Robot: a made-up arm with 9 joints. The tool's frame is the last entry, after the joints.
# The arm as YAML. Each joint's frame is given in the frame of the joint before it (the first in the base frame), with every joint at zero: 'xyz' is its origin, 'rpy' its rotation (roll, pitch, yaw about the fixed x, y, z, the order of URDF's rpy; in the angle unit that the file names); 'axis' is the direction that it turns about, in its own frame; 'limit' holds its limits. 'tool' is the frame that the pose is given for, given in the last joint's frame.
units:
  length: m
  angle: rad
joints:
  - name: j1
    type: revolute
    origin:
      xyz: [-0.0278, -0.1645, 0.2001]
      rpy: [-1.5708, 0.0, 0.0]
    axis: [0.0, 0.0, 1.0]
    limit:
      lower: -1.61
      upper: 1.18
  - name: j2
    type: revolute
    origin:
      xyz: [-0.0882, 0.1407, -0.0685]
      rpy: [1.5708, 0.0, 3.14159]
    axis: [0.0, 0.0, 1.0]
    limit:
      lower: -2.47
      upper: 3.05
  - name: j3
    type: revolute
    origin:
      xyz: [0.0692, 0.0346, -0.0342]
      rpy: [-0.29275, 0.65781, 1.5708]
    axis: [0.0, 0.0, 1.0]
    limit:
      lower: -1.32
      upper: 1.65
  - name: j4
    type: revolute
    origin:
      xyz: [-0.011, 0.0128, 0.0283]
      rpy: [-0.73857, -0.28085, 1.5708]
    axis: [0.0, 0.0, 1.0]
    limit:
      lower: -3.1
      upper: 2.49
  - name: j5
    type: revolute
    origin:
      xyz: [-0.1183, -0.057, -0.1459]
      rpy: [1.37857, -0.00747, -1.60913]
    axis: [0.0, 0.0, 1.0]
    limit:
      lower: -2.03
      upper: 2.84
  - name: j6
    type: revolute
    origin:
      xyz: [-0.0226, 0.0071, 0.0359]
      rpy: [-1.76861, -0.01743, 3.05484]
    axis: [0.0, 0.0, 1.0]
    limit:
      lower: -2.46
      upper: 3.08
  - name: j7
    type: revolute
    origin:
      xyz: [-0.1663, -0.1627, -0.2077]
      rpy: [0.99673, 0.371, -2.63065]
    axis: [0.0, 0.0, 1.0]
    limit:
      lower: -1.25
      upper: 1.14
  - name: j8
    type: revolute
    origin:
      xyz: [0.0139, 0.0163, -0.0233]
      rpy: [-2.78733, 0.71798, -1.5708]
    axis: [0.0, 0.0, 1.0]
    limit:
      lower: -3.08
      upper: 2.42
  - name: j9
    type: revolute
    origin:
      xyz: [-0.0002, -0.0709, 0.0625]
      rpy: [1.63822, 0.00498, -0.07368]
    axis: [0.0, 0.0, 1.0]
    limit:
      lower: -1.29
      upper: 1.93
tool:
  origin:
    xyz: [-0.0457, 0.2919, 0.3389]
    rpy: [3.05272, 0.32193, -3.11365]
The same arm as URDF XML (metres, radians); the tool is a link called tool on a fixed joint. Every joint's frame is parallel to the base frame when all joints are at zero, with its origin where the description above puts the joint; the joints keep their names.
<robot name="arm">
<joint name="j1" type="revolute"><parent link="base"/><child link="link1"/><origin xyz="-0.0278 -0.1645 0.2001" rpy="0 0 0"/><axis xyz="0 1 0"/><limit lower="-1.61" upper="1.18"/></joint>
<joint name="j2" type="revolute"><parent link="link1"/><child link="link2"/><origin xyz="-0.0882 -0.0685 -0.1407" rpy="0 0 0"/><axis xyz="0 0 -1"/><limit lower="-2.47" upper="3.05"/></joint>
<joint name="j3" type="revolute"><parent link="link2"/><child link="link3"/><origin xyz="-0.0692 0.0346 0.0342" rpy="0 0 0"/><axis xyz="0.288587 0.585373 -0.757665"/><limit lower="-1.32" upper="1.65"/></joint>
<joint name="j4" type="revolute"><parent link="link3"/><child link="link4"/><origin xyz="0.0204 0.0056 -0.0252" rpy="0 0 0"/><axis xyz="0.0088 -0.0807 -0.9967"/><limit lower="-3.1" upper="2.49"/></joint>
<joint name="j5" type="revolute"><parent link="link4"/><child link="link5"/><origin xyz="-0.1191 0.0694 0.1397" rpy="0 0 0"/><axis xyz="-0.979368 -0.047198 -0.196494"/><limit lower="-2.03" upper="2.84"/></joint>
<joint name="j6" type="revolute"><parent link="link5"/><child link="link6"/><origin xyz="-0.0331 -0.0248 -0.012" rpy="0 0 0"/><axis xyz="0 0 1"/><limit lower="-2.46" upper="3.08"/></joint>
<joint name="j7" type="revolute"><parent link="link6"/><child link="link7"/><origin xyz="-0.1677 0.1613 -0.2077" rpy="0 0 0"/><axis xyz="0.618203 0.601403 0.506102"/><limit lower="-1.25" upper="1.14"/></joint>
<joint name="j8" type="revolute"><parent link="link7"/><child link="link8"/><origin xyz="-0.0312 -0.0032 -0.0041" rpy="0 0 0"/><axis xyz="-0.987214 -0.159402 -0.0004"/><limit lower="-3.08" upper="2.42"/></joint>
<joint name="j9" type="revolute"><parent link="link8"/><child link="link9"/><origin xyz="-0.0721 0.0547 -0.0272" rpy="0 0 0"/><axis xyz="-0.084199 0.944884 -0.316395"/><limit lower="-1.29" upper="1.93"/></joint>
<joint name="tool_joint" type="fixed"><parent link="link9"/><child link="tool"/><origin xyz="-0.3215 0.306 -0.0716" rpy="1.5708 -1.5708 0"/></joint>
<link name="base"/>
<link name="link1"/>
<link name="link2"/>
<link name="link3"/>
<link name="link4"/>
<link name="link5"/>
<link name="link6"/>
<link name="link7"/>
<link name="link8"/>
<link name="link9"/>
<link name="tool"/>
</robot>

